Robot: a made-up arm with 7 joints. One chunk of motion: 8 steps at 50 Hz.
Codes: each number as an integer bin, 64 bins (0 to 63) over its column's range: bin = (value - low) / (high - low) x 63, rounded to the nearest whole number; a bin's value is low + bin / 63 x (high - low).
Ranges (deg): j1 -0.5..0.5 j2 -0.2..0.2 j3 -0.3..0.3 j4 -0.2..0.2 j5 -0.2..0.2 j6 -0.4..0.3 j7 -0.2..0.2
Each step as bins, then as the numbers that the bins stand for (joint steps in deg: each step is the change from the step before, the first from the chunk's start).
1 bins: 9 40 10 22 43 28 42
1 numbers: -0.357 0.054 -0.205 -0.060 0.073 -0.089 0.067
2 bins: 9 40 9 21 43 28 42
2 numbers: -0.357 0.054 -0.214 -0.067 0.073 -0.089 0.067
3 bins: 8 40 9 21 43 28 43
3 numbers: -0.373 0.054 -0.214 -0.067 0.073 -0.089 0.073
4 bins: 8 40 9 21 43 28 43
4 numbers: -0.373 0.054 -0.214 -0.067 0.073 -0.089 0.073
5 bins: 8 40 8 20 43 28 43
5 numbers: -0.373 0.054 -0.224 -0.073 0.073 -0.089 0.073
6 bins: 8 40 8 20 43 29 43
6 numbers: -0.373 0.054 -0.224 -0.073 0.073 -0.078 0.073
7 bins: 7 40 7 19 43 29 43
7 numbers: -0.389 0.054 -0.233 -0.079 0.073 -0.078 0.073
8 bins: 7 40 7 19 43 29 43
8 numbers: -0.389 0.054 -0.233 -0.079 0.073 -0.078 0.073
